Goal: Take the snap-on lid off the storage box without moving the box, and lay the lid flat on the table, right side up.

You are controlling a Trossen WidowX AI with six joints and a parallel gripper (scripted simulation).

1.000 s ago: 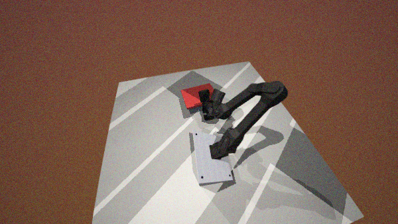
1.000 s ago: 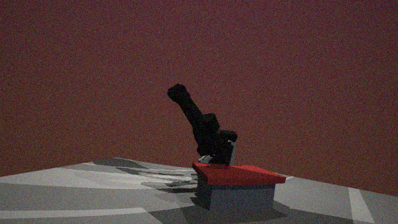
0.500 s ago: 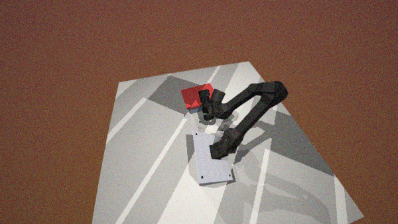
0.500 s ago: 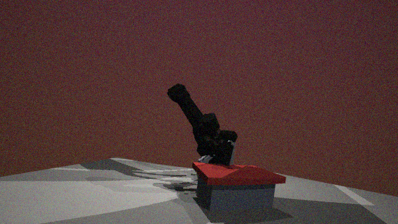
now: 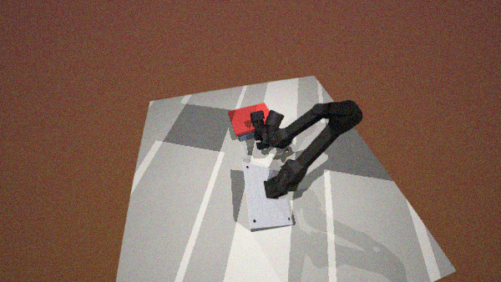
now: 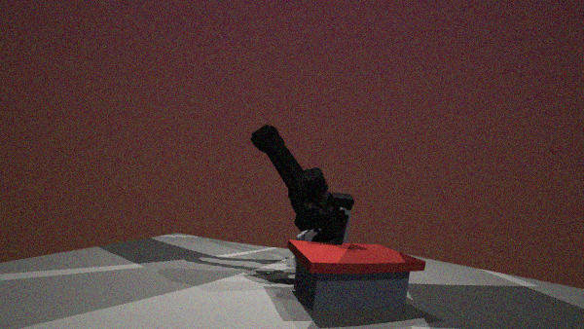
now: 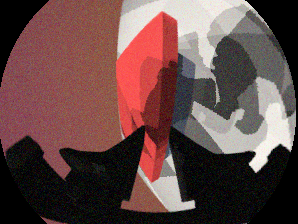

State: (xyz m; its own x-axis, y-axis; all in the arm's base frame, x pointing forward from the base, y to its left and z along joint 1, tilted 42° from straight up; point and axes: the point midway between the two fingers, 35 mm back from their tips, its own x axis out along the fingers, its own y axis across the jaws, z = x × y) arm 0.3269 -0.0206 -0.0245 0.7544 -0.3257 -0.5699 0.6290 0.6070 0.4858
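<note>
The lid is 80 mm ahead of my gripper tip and 20 mm to the left of it. From my gripper tip the other things lie so: storage box (80 mm ahead, 50 mm below, 20 mm to the left).
</note>
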